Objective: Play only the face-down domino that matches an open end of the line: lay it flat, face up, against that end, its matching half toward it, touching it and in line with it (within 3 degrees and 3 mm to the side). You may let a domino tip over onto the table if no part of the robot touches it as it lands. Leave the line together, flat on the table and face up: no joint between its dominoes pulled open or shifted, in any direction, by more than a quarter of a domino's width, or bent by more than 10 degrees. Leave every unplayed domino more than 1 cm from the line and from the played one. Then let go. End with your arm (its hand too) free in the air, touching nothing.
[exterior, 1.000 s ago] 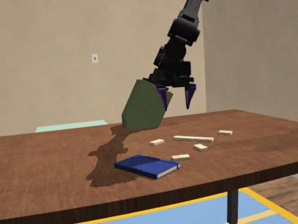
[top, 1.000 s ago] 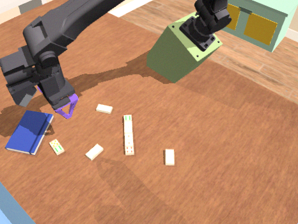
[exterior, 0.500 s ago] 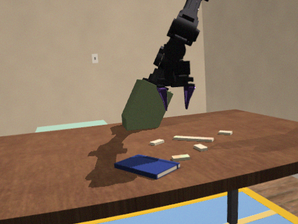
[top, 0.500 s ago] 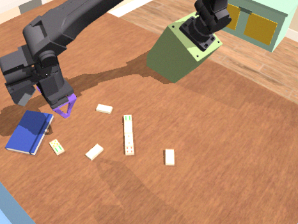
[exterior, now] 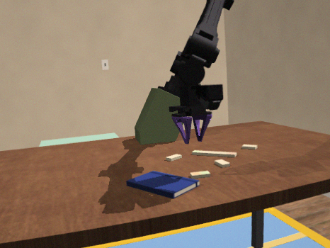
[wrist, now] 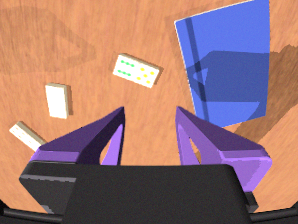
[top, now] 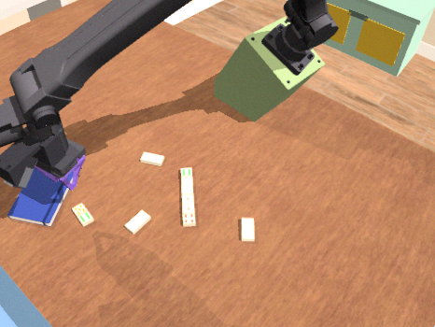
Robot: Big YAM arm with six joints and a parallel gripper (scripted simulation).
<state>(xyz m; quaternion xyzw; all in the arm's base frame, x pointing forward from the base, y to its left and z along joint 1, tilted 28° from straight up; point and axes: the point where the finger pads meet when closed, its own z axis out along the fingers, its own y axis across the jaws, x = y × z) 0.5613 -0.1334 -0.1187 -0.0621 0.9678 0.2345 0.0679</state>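
Right now my hand is 10 mm short of the book, 100 mm to the left of it and 100 mm above it.
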